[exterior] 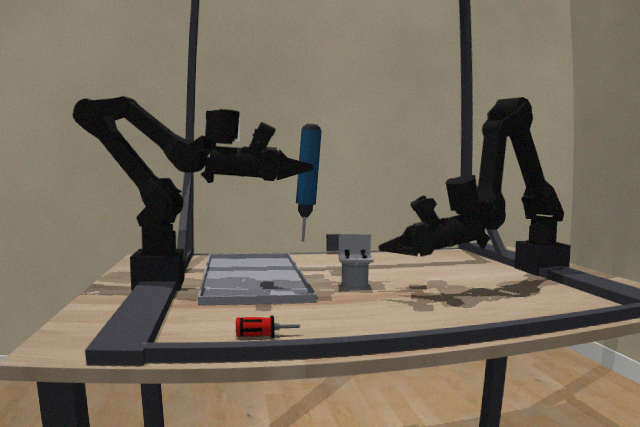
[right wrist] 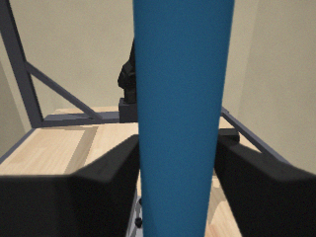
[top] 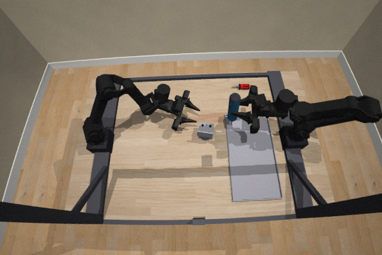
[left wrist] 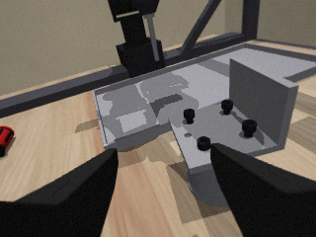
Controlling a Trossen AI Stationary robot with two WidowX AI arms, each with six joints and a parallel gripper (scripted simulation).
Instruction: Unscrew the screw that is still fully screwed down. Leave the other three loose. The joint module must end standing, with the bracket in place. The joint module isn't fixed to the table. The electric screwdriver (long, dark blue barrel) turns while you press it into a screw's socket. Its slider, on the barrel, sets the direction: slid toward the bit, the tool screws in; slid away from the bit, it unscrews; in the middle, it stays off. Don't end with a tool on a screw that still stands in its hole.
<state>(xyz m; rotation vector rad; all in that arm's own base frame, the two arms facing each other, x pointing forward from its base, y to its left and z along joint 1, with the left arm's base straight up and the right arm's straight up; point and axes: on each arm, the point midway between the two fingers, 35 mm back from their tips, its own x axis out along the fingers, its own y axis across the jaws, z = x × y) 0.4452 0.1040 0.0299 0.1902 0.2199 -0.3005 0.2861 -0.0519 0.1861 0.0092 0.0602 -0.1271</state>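
Note:
My left hand is 7 cm to the left of the grey joint module, 7 cm above it and 6 cm past it. The rest, counted from my left hand: grey bracket (7 cm to the right, 7 cm behind, 3 cm below); then bit (18 cm to the right, 6 cm behind, 2 cm above); then blue electric screwdriver (16 cm to the right, 12 cm above, 6 cm behind).
Now: the blue electric screwdriver 4 cm below my right hand and 3 cm to the left of it. From my right hand the other things lie so: grey joint module (23 cm below, 13 cm to the left); grey bracket (18 cm below, 13 cm to the left, 1 cm behind); bit (13 cm below, 2 cm to the left).

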